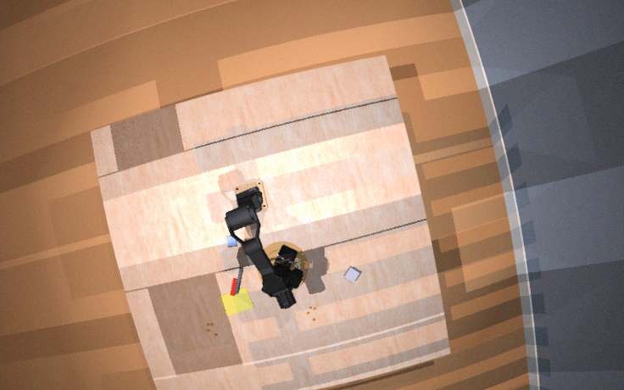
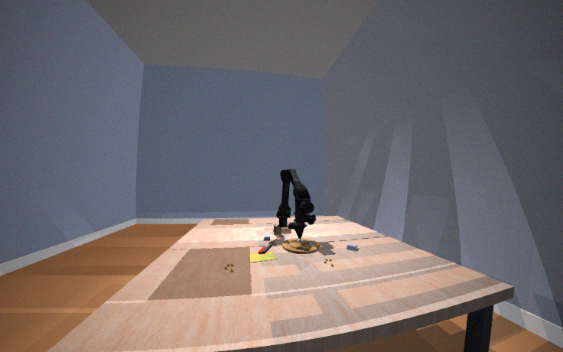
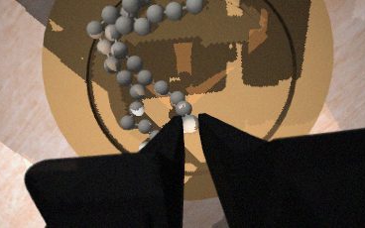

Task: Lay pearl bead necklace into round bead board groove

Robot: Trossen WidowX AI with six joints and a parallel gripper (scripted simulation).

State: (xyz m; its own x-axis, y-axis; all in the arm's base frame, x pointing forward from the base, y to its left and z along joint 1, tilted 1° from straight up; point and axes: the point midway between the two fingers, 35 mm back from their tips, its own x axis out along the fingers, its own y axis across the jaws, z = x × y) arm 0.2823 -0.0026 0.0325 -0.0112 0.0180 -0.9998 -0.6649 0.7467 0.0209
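My gripper tip is 3 cm above the round bead board and 1 cm short of it. Round my gripper tip: blue block: 16 cm behind, 14 cm to the right, 3 cm below; then yellow note: 23 cm to the right, 7 cm ahead, 4 cm below; then red marker: 20 cm to the right, 3 cm below.
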